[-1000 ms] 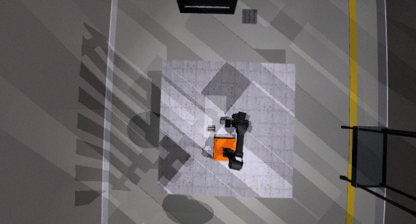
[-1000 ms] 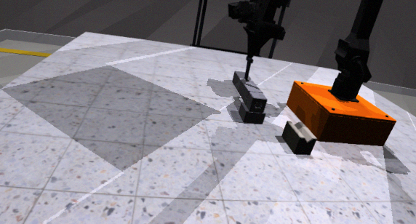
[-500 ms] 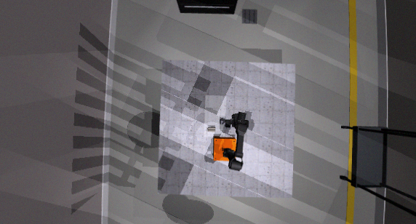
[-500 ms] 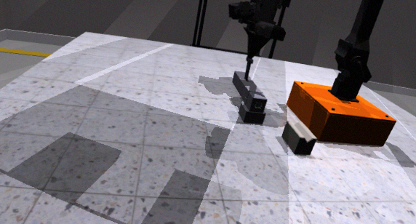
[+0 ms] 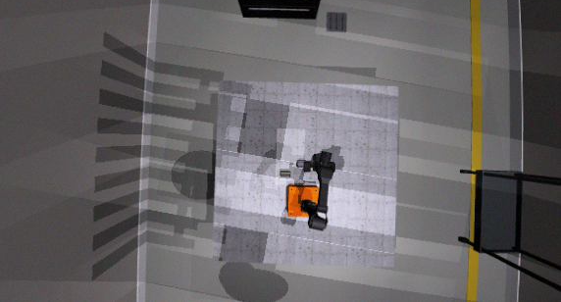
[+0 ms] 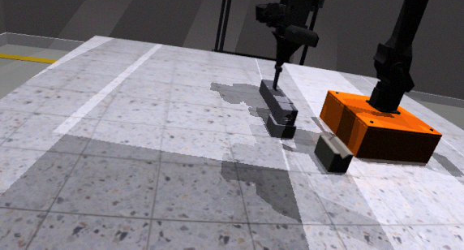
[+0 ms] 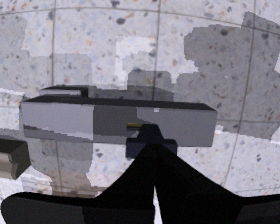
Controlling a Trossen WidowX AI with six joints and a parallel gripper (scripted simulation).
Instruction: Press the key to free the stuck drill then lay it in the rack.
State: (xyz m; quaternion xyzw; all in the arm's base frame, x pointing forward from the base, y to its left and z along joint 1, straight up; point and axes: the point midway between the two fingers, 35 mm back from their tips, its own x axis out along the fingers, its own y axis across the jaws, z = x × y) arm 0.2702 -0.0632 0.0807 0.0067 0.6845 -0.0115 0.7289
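The key is 30 mm below my gripper tip. Also, from my gripper tip: block housing 30 mm to the left, 80 mm below; drill 50 mm to the left, 70 mm below; rack 80 mm behind, 200 mm to the left, 110 mm below.
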